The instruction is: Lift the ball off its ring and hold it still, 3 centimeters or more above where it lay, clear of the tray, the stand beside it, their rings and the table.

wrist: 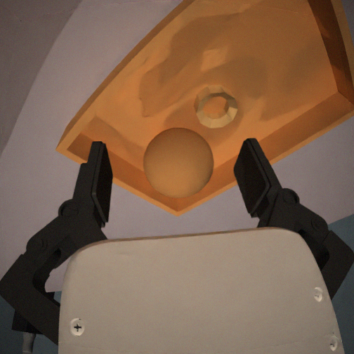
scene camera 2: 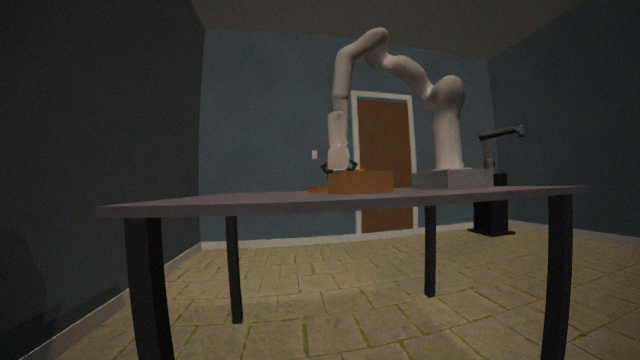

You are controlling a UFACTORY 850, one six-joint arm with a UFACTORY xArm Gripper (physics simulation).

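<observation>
The ball (wrist: 178, 162), round and orange-brown, is at the near corner of the orange tray (wrist: 327, 109) in the wrist view; whatever is under it is hidden. My gripper (wrist: 175, 155) (scene camera 2: 340, 168) is open, with one finger on each side of the ball and a gap on both sides. A pale faceted ring (wrist: 215, 123) lies empty in the tray, beyond the ball. In the scene view the gripper is low at an orange box (scene camera 2: 361, 182), with its fingertips hidden. A low orange piece (scene camera 2: 317, 190) shows left of the box; I cannot tell if it is the stand.
The tray's raised walls meet at a corner close to the ball. The tray and box are on the pale purple table (scene camera 2: 225, 201) (wrist: 145, 215). The robot's grey base block (scene camera 2: 467, 179) is to the right in the scene view. Another arm (scene camera 2: 487, 150) stands beyond the table.
</observation>
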